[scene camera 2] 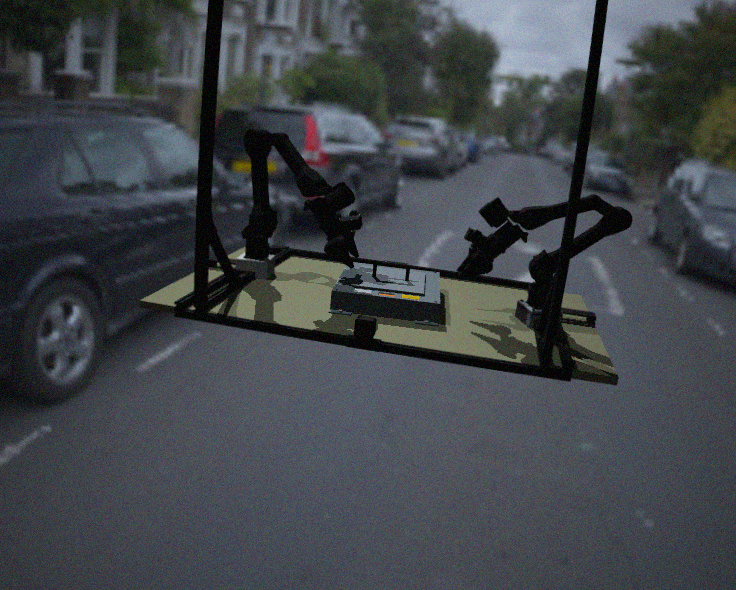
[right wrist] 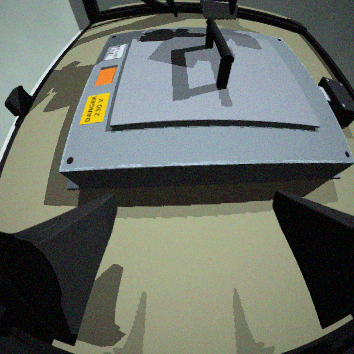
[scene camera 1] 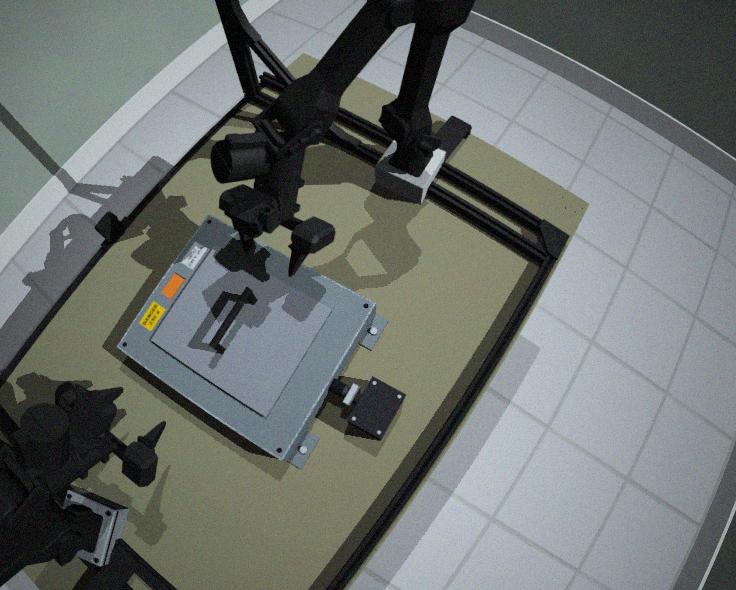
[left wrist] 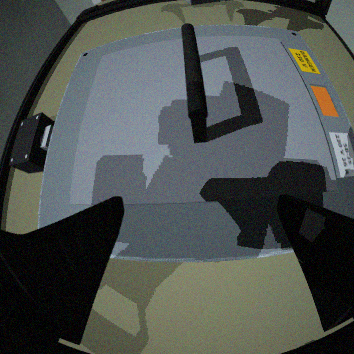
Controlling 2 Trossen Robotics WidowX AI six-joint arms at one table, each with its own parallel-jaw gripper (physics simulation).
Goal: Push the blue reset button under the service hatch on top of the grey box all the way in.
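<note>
The grey box (scene camera 1: 193, 384) (scene camera 2: 387, 306) (left wrist: 57, 165) (right wrist: 200, 147) lies on the table. Its service hatch (scene camera 1: 276, 356) (left wrist: 125, 100) (right wrist: 165, 110) lies flat or nearly flat on top, with a dark line under one edge in the right wrist view. The hatch's black handle (scene camera 1: 230, 322) (left wrist: 194, 75) (right wrist: 223, 55) stands up. The blue reset button does not show in any view. My left gripper (scene camera 1: 270, 261) (scene camera 2: 352, 260) (left wrist: 203, 204) is open and empty above the box's upper edge in scene camera 1, clear of the handle. My right gripper (scene camera 1: 142, 406) (scene camera 2: 465, 270) (right wrist: 197, 200) is open and empty beside the box.
A black block (scene camera 1: 375, 408) (left wrist: 32, 142) (right wrist: 337, 100) with a connector stands against one side of the box. Yellow (scene camera 1: 151, 315), orange (scene camera 1: 172, 285) and white (scene camera 1: 194, 256) labels line the opposite edge. A black rail (scene camera 1: 500, 334) borders the table.
</note>
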